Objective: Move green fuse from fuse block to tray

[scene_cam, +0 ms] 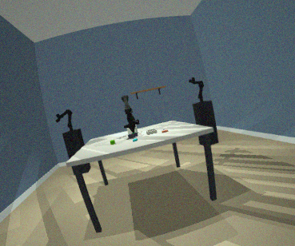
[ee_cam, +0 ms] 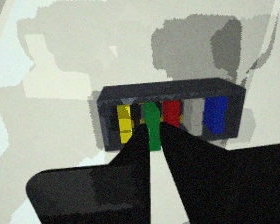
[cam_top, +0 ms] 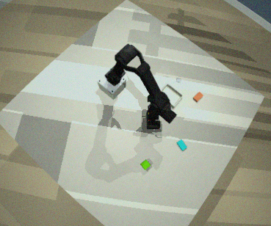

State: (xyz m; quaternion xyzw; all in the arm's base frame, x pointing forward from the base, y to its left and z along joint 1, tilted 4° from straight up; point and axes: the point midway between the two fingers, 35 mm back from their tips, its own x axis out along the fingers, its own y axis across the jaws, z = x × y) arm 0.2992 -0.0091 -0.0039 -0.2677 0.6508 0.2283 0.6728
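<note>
My gripper tip is now 20 cm to the right of the shallow pale tray and 5 cm above it. The rest, counted from my gripper tip: green fuse (1 cm below).
</note>
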